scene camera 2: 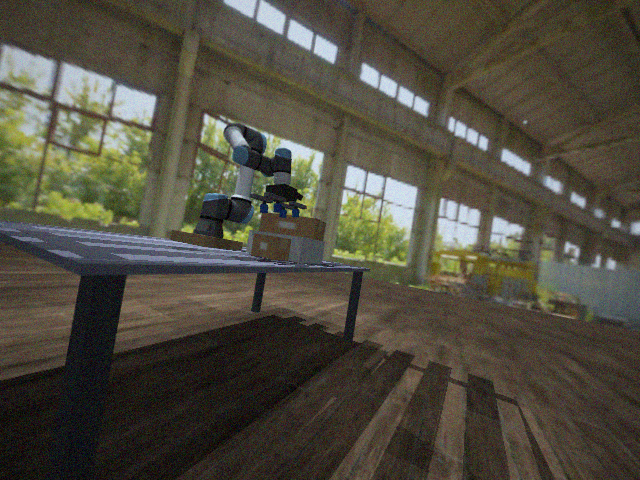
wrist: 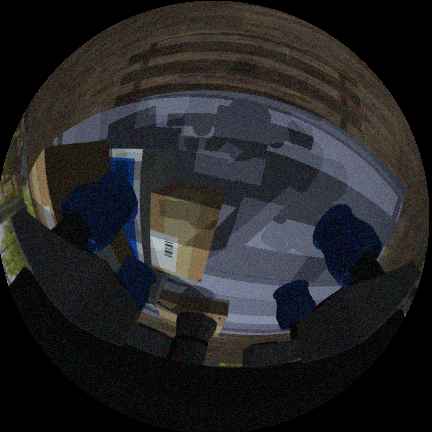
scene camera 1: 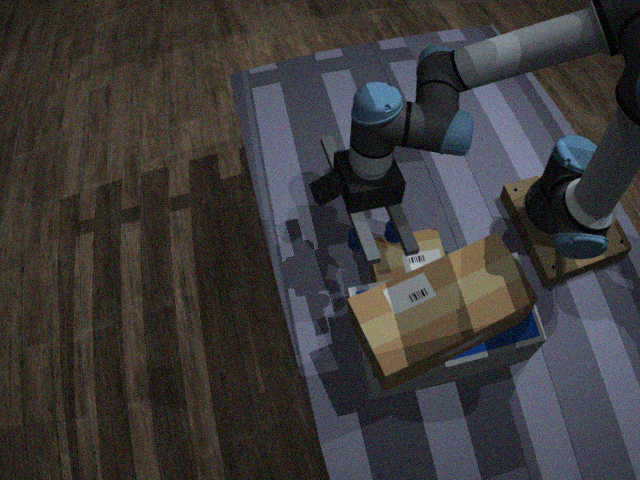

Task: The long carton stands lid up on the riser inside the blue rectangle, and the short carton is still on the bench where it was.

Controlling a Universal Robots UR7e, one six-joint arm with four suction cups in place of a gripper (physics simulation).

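Frame: origin at the arm's base, x back, y left, z down, level; millimetres.
Where they show: end effector, tool point: [scene camera 2: 280, 214] [wrist: 221, 260]; arm's base, origin of the base link: [scene camera 2: 208, 236] [wrist: 196, 320] [scene camera 1: 552, 208].
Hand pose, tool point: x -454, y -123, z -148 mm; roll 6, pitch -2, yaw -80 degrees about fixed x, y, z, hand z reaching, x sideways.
Note:
Each offset is from my tool point to the centre of the thing. Level surfaces: height alone.
The long carton {dx +33, dy +243, dz +29 mm} [scene camera 1: 444, 304] [scene camera 2: 306, 227] [wrist: 75, 167] lies across the grey riser {dx +58, dy +242, dz +140 mm} [scene camera 1: 496, 364] [scene camera 2: 310, 250], turned at an angle to it, with a barcode label on its upper face. Part of the blue rectangle {dx +58, dy +242, dz +80 mm} [scene camera 1: 516, 333] [wrist: 124, 165] shows beside and under it; the carton's near-left corner reaches past the riser's edge in scene camera 1. The short carton {dx +58, dy +79, dz +149 mm} [scene camera 2: 271, 248] [wrist: 190, 220] stands on the bench beside the riser, partly hidden in scene camera 1. My gripper [scene camera 1: 374, 238] [scene camera 2: 279, 210] [wrist: 220, 255] is open, its cups above the short carton's level and touching neither carton.
The arm's base stands on a wooden plate [scene camera 1: 527, 206] [scene camera 2: 180, 237] on the bench {dz +200 mm} [scene camera 1: 351, 444] [scene camera 2: 155, 263]. The bench edge runs near the gripper, with wooden floor beyond. The riser and long carton stand close beside the gripper's cups. Shadows cross the bench.

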